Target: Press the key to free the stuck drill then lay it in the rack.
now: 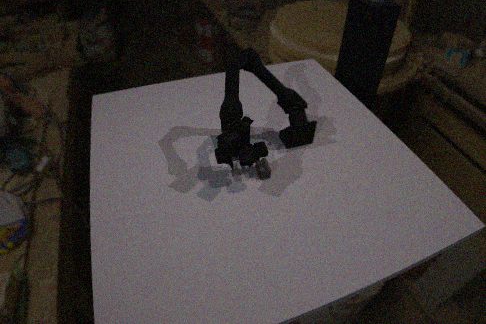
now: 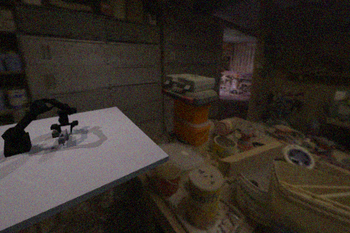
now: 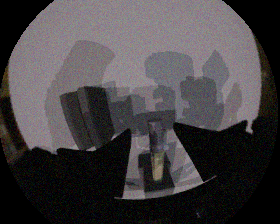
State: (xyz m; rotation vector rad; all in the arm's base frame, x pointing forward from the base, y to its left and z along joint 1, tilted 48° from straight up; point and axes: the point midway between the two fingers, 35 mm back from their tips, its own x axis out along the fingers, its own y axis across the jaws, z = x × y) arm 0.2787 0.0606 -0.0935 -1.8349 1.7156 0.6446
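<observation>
Right now my gripper tip is 8 cm past the slotted rack, 3 cm to the right of it and 1 cm below it. From my gripper tip the other things lie so: thin dark drill (1 cm behind, 17 cm to the right, 4 cm above).
</observation>
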